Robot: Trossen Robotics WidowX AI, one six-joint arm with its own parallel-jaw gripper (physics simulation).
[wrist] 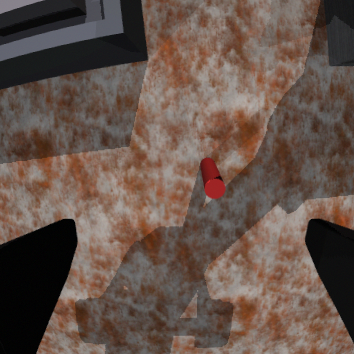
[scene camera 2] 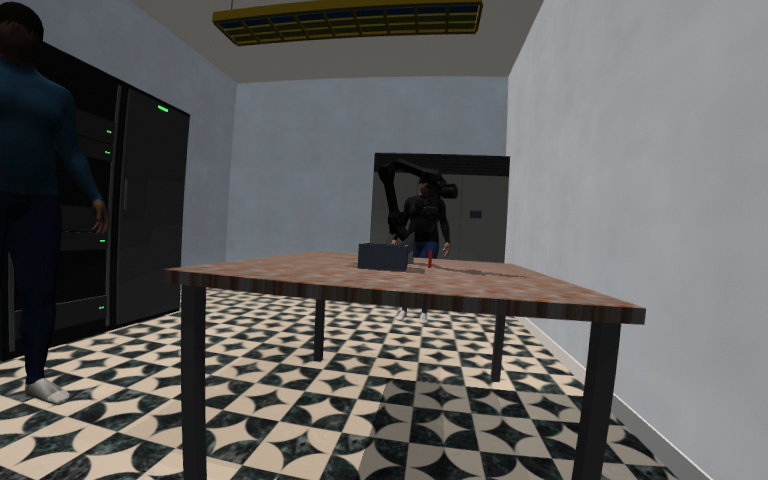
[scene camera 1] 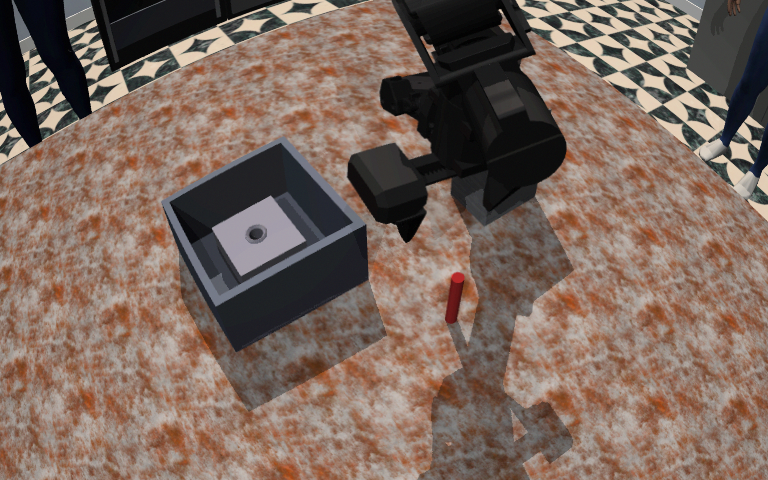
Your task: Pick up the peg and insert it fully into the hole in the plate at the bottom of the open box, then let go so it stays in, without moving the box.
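Where they show: gripper, fingertip midpoint: (wrist: pixel 194 231) (scene camera 2: pixel 429 231) (scene camera 1: pixel 447 222); arm's base at its link origin: (scene camera 2: pixel 406 238).
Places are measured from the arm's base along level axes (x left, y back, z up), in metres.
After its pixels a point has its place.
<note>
The red peg (scene camera 1: pixel 454 300) @(x 0.107, y -0.189, z -0.079 m) (scene camera 2: pixel 429 258) @(x 0.098, y -0.190, z -0.085 m) (wrist: pixel 212 177) @(x 0.095, y -0.184, z -0.049 m) stands upright on the table, to the right of the open dark box (scene camera 1: pixel 308 294) @(x -0.011, y -0.297, z -0.093 m) (scene camera 2: pixel 382 257) @(x -0.114, y -0.397, z -0.078 m) (wrist: pixel 100 41) @(x -0.005, y -0.234, z -0.040 m) in scene camera 1. The pale plate (scene camera 1: pixel 271 257) @(x -0.065, y -0.307, z -0.069 m) lies at the bottom of the box, and its round hole (scene camera 1: pixel 256 233) @(x -0.115, y -0.298, z -0.078 m) shows empty. My gripper (scene camera 1: pixel 449 223) @(x 0.091, y -0.197, z 0.038 m) (wrist: pixel 194 231) @(x 0.091, y -0.197, z 0.038 m) is open and empty, above the table. In the wrist view the peg shows beyond the fingertips, a little right of the midline between them. One finger shows clearly in scene camera 1; the other is partly lost against the dark arm.
A grey block (scene camera 1: pixel 485 210) @(x 0.029, y -0.051, z -0.099 m) (wrist: pixel 341 45) @(x 0.018, y -0.050, z -0.101 m) stands under the arm, behind the peg in scene camera 1. The box's near wall rises left of the peg. Shadows of the arm and box fall across the speckled table (scene camera 1: pixel 101 283) @(x -0.246, y -0.524, z -0.127 m) (scene camera 2: pixel 283 274) @(x -0.410, y -0.686, z -0.127 m). People stand beyond the table.
</note>
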